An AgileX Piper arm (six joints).
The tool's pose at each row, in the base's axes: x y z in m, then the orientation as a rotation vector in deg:
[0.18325 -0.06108 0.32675 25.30 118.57 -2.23]
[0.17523 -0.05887 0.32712 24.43 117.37 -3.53]
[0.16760 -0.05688 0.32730 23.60 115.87 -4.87]
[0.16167 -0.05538 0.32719 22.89 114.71 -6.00]
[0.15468 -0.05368 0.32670 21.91 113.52 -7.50]
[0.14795 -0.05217 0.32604 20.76 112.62 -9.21]
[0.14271 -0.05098 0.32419 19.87 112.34 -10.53]
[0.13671 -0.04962 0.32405 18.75 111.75 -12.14]
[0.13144 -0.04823 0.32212 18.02 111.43 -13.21]
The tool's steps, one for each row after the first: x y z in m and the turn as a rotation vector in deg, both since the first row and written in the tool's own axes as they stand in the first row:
[0.00397 -0.00049 -0.00730 0.42 -1.46 -0.95]
[0.00786 -0.00109 -0.01414 0.85 -3.21 -1.84]
[0.01108 -0.00164 -0.01931 1.24 -4.57 -2.63]
[0.01516 -0.00240 -0.02521 1.78 -6.04 -3.76]
[0.01920 -0.00328 -0.03076 2.43 -7.25 -5.16]
[0.02348 -0.00416 -0.03440 2.98 -7.76 -6.30]
[0.02672 -0.00486 -0.03959 3.62 -8.63 -7.69]
[0.03114 -0.00558 -0.04325 4.06 -9.12 -8.62]

